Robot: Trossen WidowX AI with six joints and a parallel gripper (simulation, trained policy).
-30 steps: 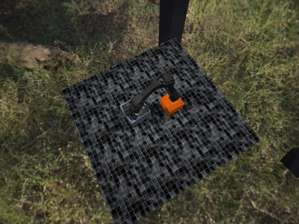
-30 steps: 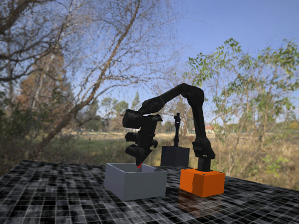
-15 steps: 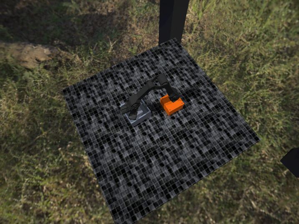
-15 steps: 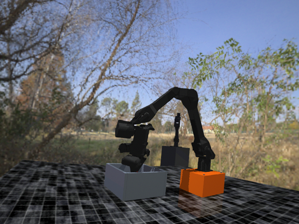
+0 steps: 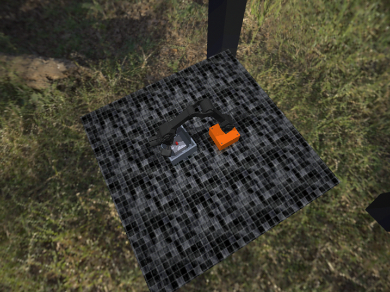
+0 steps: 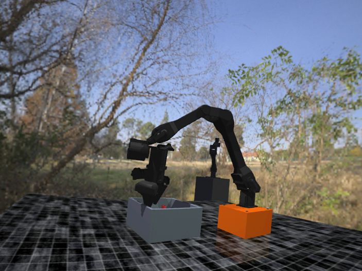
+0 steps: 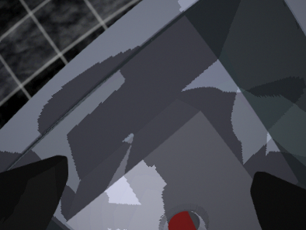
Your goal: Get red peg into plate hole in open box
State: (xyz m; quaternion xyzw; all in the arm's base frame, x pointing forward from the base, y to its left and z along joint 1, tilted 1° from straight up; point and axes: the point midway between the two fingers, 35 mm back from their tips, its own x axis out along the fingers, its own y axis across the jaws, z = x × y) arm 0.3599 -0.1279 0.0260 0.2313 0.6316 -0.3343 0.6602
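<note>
Now: the red peg 4 cm behind my gripper tip, 3 cm below it and 2 cm to the left of it. The rest, counted from my gripper tip: grey box 5 cm below, 4 cm behind, 2 cm to the left.
</note>
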